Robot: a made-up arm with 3 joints. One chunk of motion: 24 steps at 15 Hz.
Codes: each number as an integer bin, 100 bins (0 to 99) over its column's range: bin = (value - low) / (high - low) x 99, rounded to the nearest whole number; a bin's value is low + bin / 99 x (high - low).
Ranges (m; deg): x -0.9..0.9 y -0.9..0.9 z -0.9..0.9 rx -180..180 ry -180..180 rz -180..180
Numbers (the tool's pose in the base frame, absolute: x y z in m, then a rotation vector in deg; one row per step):
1: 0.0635 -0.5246 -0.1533 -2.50 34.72 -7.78
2: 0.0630 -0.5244 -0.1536 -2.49 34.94 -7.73
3: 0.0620 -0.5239 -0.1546 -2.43 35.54 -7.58
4: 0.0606 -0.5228 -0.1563 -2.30 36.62 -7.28
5: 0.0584 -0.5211 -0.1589 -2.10 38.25 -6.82
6: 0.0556 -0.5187 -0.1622 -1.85 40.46 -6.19
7: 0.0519 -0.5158 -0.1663 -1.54 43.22 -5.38
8: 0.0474 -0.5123 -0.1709 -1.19 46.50 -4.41
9: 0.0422 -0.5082 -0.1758 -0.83 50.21 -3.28
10: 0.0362 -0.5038 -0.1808 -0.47 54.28 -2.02
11: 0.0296 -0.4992 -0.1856 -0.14 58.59 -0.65
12: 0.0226 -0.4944 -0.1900 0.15 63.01 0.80
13: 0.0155 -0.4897 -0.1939 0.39 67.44 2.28
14: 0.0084 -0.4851 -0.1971 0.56 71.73 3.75
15: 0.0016 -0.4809 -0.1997 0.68 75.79 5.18
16: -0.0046 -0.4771 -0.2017 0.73 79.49 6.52
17: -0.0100 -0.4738 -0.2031 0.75 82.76 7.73
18: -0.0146 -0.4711 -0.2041 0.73 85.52 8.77
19: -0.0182 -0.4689 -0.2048 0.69 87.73 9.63
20: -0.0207 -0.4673 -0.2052 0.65 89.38 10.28
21: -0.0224 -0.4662 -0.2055 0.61 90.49 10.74
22: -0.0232 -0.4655 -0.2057 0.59 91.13 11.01
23: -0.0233 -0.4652 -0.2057 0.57 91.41 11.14
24: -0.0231 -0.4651 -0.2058 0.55 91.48 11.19
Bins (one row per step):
1: 53 21 41 49 59 47
2: 53 21 41 49 59 47
3: 53 21 41 49 59 47
4: 53 21 41 49 60 47
5: 53 21 41 49 60 48
6: 53 21 41 49 61 48
7: 52 21 40 49 61 48
8: 52 21 40 49 62 48
9: 52 22 40 49 63 49
10: 51 22 40 49 64 49
11: 51 22 39 49 66 49
12: 51 22 39 50 67 50
13: 50 23 39 50 68 50
14: 50 23 39 50 69 51
15: 50 23 39 50 70 51
16: 49 23 38 50 71 51
17: 49 23 38 50 72 52
18: 49 24 38 50 73 52
19: 48 24 38 50 74 52
20: 48 24 38 50 74 52
21: 48 24 38 50 74 52
22: 48 24 38 50 75 53
23: 48 24 38 50 75 53
24: 48 24 38 50 75 53

